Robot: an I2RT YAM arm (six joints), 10 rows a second.
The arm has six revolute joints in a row. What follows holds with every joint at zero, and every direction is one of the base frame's. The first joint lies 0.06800 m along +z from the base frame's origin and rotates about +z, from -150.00 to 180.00 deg. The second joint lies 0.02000 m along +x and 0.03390 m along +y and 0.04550 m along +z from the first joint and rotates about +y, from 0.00 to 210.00 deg. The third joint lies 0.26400 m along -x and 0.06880 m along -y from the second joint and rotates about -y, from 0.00 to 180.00 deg. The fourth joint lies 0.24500 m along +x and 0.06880 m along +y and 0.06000 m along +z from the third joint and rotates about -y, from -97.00 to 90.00 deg. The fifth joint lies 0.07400 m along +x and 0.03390 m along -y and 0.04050 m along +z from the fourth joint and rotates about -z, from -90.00 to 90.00 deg. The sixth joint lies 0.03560 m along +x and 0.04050 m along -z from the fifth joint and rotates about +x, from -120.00 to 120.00 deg. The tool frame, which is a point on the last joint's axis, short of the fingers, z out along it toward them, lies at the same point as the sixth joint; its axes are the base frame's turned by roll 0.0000, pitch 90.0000 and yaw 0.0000 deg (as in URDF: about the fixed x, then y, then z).
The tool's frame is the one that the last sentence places.
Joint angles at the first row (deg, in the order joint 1, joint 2, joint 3, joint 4, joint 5, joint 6):
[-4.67 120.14 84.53 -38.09 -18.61 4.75]
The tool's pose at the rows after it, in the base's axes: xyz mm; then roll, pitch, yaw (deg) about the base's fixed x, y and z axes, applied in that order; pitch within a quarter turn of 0, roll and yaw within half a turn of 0:
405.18, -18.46, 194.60, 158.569, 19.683, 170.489
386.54, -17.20, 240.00, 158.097, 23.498, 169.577
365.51, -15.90, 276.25, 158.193, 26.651, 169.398
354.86, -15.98, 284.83, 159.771, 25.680, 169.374
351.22, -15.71, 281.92, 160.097, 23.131, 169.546
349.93, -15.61, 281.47, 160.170, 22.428, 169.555
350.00, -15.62, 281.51, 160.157, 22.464, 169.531
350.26, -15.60, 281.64, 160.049, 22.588, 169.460
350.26, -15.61, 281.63, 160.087, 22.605, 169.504
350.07, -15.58, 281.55, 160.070, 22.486, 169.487
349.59, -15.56, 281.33, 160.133, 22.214, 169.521
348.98, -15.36, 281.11, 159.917, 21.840, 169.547
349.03, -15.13, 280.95, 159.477, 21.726, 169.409
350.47, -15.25, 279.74, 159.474, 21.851, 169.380
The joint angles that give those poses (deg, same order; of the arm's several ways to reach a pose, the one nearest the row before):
[-4.30 112.64 84.53 -40.38 -19.59 5.21]
[-4.30 105.36 84.53 -43.57 -19.35 5.96]
[-4.29 99.09 84.53 -46.72 -18.87 5.96]
[-4.29 97.14 84.53 -49.78 -17.39 5.98]
[-4.30 97.30 84.53 -52.21 -17.39 5.93]
[-4.29 97.28 84.53 -52.93 -17.39 5.96]
[-4.30 97.27 84.53 -52.88 -17.39 5.98]
[-4.30 97.27 84.53 -52.73 -17.45 6.04]
[-4.29 97.27 84.53 -52.73 -17.43 6.00]
[-4.29 97.27 84.53 -52.84 -17.45 6.02]
[-4.29 97.27 84.53 -53.12 -17.43 6.00]
[-4.30 97.27 84.53 -53.47 -17.69 6.00]
[-4.30 97.30 84.51 -53.45 -18.09 6.15]
[-4.29 97.56 84.51 -53.06 -18.07 6.17]

